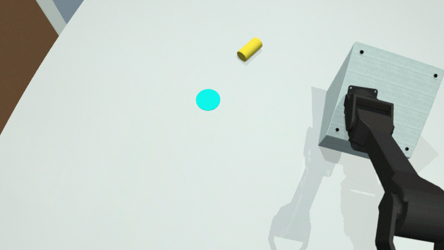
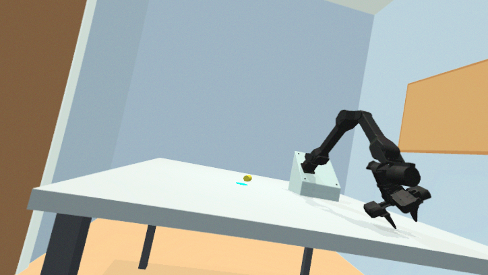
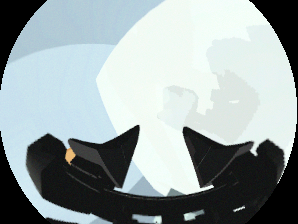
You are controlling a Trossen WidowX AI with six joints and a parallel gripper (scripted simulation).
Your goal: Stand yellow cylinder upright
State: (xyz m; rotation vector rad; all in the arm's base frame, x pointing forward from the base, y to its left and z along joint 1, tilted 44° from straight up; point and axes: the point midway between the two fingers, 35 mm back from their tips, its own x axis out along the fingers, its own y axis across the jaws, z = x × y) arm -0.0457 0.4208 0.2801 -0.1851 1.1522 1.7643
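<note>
The yellow tall cylinder is 67 cm to the right of my gripper tip and 33 cm ahead of it. Also, from my gripper tip: cyan circle (51 cm to the right, 41 cm ahead, 2 cm below).
</note>
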